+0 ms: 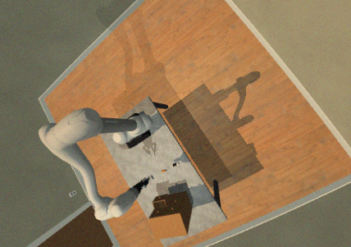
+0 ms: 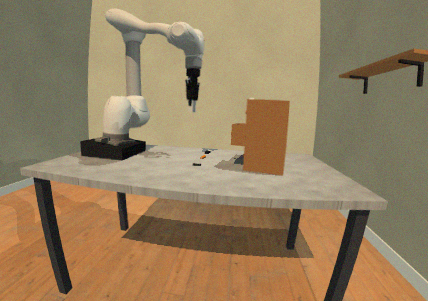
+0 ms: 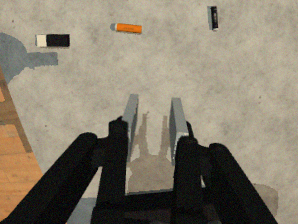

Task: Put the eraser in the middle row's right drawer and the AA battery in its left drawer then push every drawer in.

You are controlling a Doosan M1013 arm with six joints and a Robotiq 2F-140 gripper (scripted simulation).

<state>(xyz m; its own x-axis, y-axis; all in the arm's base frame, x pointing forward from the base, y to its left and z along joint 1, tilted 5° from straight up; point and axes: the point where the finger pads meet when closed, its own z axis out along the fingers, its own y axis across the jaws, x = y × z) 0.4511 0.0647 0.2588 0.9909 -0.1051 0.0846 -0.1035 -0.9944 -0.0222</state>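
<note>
Right now the eraser is 290 mm below my hand, 210 mm to the left of it and 40 mm ahead of it. From my hand the other things lie so: orange AA battery: 290 mm below, 60 mm ahead, 50 mm to the left.
</note>
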